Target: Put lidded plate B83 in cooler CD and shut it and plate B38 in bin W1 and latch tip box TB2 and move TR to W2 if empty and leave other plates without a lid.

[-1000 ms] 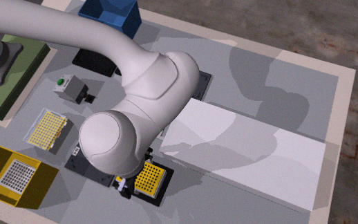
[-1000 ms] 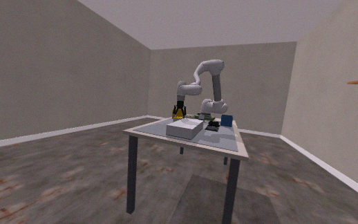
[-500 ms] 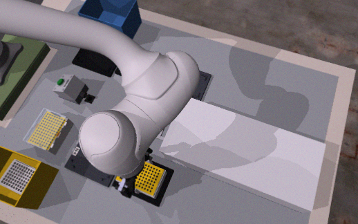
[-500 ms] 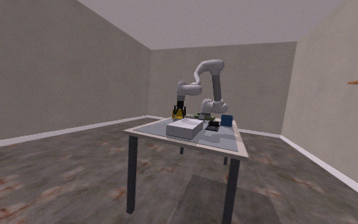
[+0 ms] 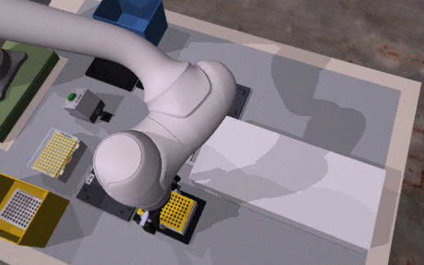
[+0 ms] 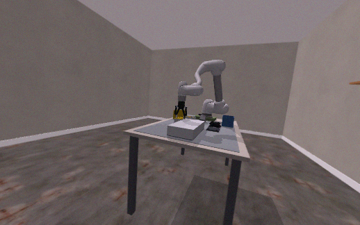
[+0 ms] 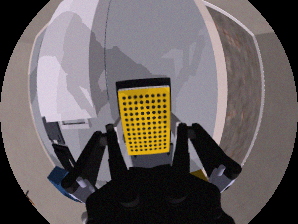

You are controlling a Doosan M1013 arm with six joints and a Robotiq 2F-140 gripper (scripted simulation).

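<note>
Right now the yellow tip rack is 1 cm below my hand and 1 cm behind it. From my hand the other things lie so: flat grey lid: 17 cm to the left, 14 cm ahead, 3 cm below; then clear assay plate: 17 cm to the left, 14 cm ahead, 4 cm below; then cooler drawer: 17 cm ahead, 16 cm to the left, 3 cm below.
</note>
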